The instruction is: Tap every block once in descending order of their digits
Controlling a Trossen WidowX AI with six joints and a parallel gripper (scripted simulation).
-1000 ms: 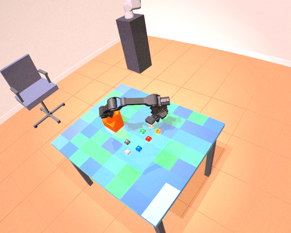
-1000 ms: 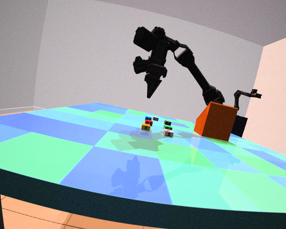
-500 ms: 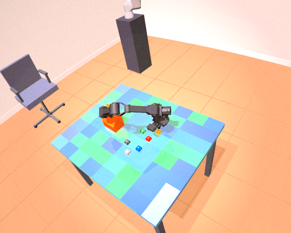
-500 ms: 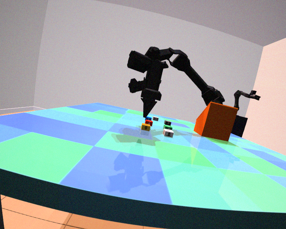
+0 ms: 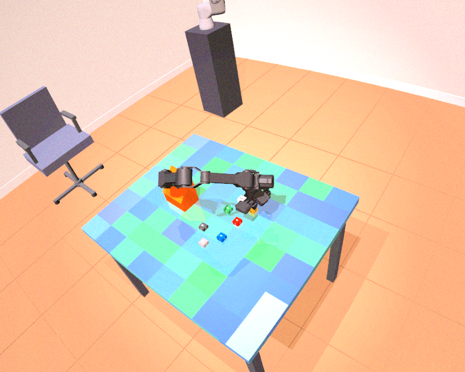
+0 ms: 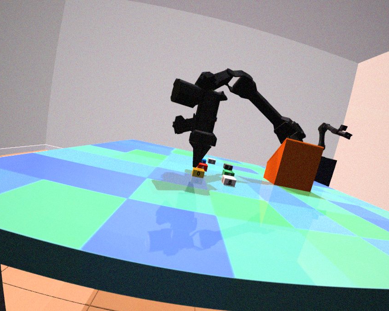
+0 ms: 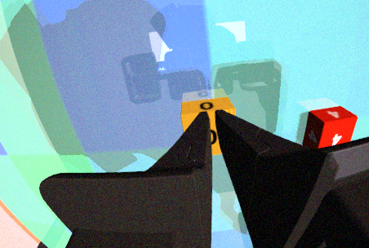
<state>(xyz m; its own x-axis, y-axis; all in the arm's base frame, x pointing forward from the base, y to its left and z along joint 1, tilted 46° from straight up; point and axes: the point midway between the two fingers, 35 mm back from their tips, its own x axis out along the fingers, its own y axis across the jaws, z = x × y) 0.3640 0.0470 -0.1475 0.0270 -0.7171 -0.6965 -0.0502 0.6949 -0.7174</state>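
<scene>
Right now the yellow block is 1 cm behind my gripper tip and 1 cm below it. Also, from my gripper tip: green block (11 cm behind, 7 cm to the right, 1 cm below); then red block (3 cm behind, 10 cm to the right, 1 cm below); then white block (10 cm behind, 2 cm to the left, 1 cm below).
</scene>
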